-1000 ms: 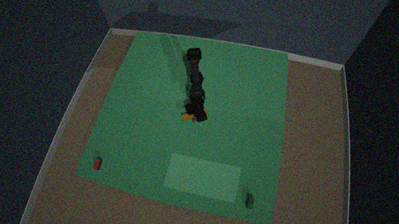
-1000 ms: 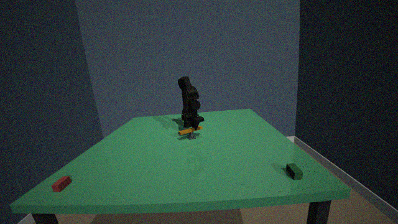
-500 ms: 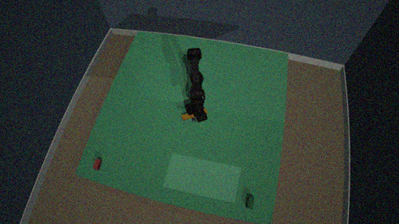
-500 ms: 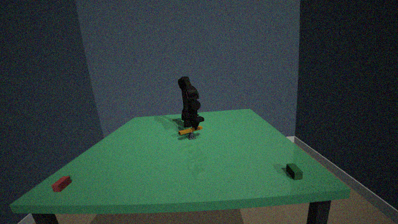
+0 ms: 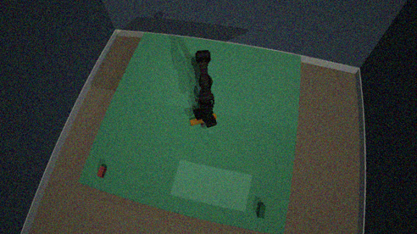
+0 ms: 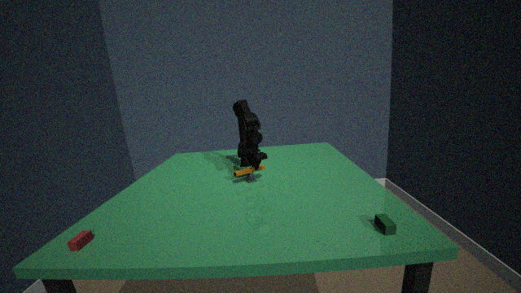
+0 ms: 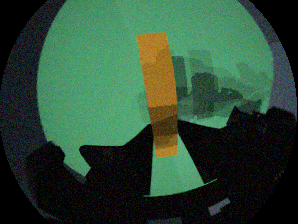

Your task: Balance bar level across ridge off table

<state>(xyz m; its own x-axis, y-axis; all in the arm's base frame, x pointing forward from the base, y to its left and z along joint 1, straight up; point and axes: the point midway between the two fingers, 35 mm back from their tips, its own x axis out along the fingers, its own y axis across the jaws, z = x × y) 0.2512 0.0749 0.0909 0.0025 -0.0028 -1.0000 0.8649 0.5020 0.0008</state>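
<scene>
Right now my gripper tip is 30 mm to the left of the orange bar and 10 mm short of it. Round my gripper tip: dark green block 490 mm ahead, 430 mm to the left, 40 mm below; red block 570 mm to the right, 490 mm ahead, 40 mm below.
</scene>
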